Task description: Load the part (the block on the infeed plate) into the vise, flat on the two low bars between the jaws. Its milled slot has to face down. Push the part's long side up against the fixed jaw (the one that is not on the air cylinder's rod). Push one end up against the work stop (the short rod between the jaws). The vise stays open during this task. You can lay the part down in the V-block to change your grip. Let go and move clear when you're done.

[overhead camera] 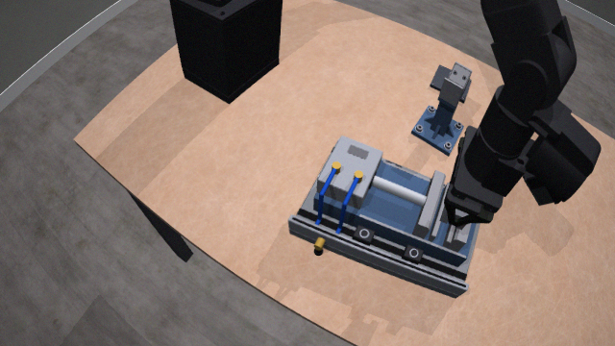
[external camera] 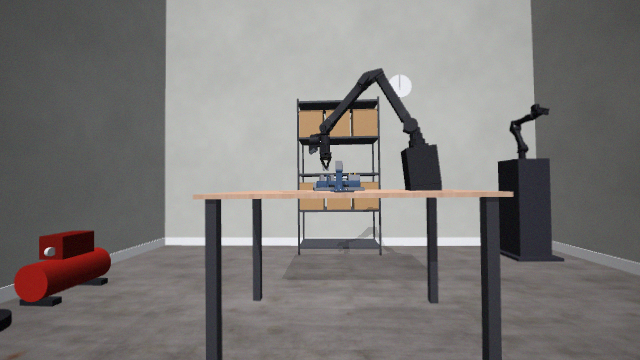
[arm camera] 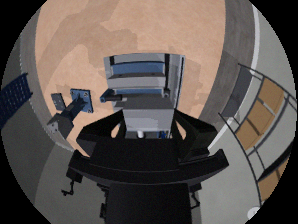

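My hand is 1 cm above the grey part. Also, from my hand: moving jaw (4 cm behind, 2 cm to the left, 7 cm below); fixed jaw (3 cm ahead, 2 cm to the left, 7 cm below); work stop (1 cm behind, 7 cm to the left, 5 cm below).
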